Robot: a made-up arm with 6 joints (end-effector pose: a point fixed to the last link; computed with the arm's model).
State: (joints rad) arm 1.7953 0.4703 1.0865 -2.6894 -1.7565 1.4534
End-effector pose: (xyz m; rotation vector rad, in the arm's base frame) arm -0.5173 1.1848 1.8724 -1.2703 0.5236 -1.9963
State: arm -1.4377 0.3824 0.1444 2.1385 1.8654 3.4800
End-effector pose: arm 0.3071 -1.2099 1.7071 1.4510 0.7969 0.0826
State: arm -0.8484 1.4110 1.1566 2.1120 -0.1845 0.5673
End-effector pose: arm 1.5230 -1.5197 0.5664 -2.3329 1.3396 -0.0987
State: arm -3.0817 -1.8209 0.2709 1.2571 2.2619 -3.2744
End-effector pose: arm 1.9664 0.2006 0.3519 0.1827 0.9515 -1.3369
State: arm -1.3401 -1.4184 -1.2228 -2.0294 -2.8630 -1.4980
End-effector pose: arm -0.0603 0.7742 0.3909 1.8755 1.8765 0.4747
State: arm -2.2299 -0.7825 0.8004 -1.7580 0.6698 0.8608
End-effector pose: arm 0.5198 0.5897 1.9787 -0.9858 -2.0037 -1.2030
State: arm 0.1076 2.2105 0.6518 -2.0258 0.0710 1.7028
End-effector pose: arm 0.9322 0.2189 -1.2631 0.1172 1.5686 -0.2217
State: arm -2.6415 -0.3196 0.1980 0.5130 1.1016 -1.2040
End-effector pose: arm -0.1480 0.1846 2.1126 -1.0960 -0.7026 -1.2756
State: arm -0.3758 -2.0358 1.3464 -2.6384 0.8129 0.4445
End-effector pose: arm -1.7602 0.9463 -0.4169 0.6256 -1.3670 2.5287
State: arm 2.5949 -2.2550 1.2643 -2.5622 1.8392 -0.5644
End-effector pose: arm 1.4259 -1.1297 -0.7622 -0.1563 -1.1623 0.4562
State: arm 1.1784 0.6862 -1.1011 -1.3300 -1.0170 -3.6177
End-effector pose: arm 0.2652 0.4741 0.8312 -0.6549 1.0143 2.6834
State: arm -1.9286 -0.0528 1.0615 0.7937 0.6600 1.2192
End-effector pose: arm -0.1896 0.0283 2.4192 2.2017 -0.6057 1.3352
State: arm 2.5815 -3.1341 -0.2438 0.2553 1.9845 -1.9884
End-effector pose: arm 0.6988 -0.1328 -1.1014 -0.4424 1.8235 0.3827
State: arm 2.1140 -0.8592 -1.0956 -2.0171 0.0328 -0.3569
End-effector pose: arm 0.1781 -0.5183 0.8496 1.1288 2.1802 0.7080
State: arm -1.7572 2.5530 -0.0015 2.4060 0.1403 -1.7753
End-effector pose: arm 0.1258 -0.4025 -1.4633 1.7407 1.5462 0.0372
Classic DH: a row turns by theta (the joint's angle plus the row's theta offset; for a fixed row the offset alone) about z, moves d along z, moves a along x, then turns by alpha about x. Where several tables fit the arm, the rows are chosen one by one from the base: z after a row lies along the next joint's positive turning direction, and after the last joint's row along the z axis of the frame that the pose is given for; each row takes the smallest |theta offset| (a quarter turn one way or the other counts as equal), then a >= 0, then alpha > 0; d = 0 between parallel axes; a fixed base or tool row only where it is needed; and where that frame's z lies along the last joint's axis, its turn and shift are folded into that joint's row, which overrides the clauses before.
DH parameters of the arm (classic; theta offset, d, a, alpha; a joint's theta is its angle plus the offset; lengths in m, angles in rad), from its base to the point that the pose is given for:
joint 1: 0 0.275 0 -1.5708
joint 2: -1.5708 0 1.474 3.1416
joint 3: 0 0 0 -1.5708
joint 4: 0 -0.6553 0 1.5708
joint 5: 0 0.2674 0 -1.5708
joint 6: 1.5708 0 0 1.5708
tool (fixed): -1.5708 0 0 0

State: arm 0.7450 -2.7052 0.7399 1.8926 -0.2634 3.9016
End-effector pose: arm -0.9193 -0.7328 -1.4988 -1.0934 2.2619 -0.4217
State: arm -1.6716 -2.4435 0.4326 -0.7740 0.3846 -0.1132
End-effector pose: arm -0.0362 1.5422 -0.5019 -1.5991 -1.8731 0.8669
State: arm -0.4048 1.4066 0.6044 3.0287 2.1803 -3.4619
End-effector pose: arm 1.8799 -0.5164 0.0658 0.7733 2.9227 -0.4127
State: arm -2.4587 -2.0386 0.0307 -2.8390 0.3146 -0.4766
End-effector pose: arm 1.3704 0.7857 0.2240 0.5599 -1.2863 0.7764
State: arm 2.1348 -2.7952 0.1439 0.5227 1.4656 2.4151
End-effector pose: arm 0.8208 -0.8642 -1.1104 0.7829 0.8484 -1.7242
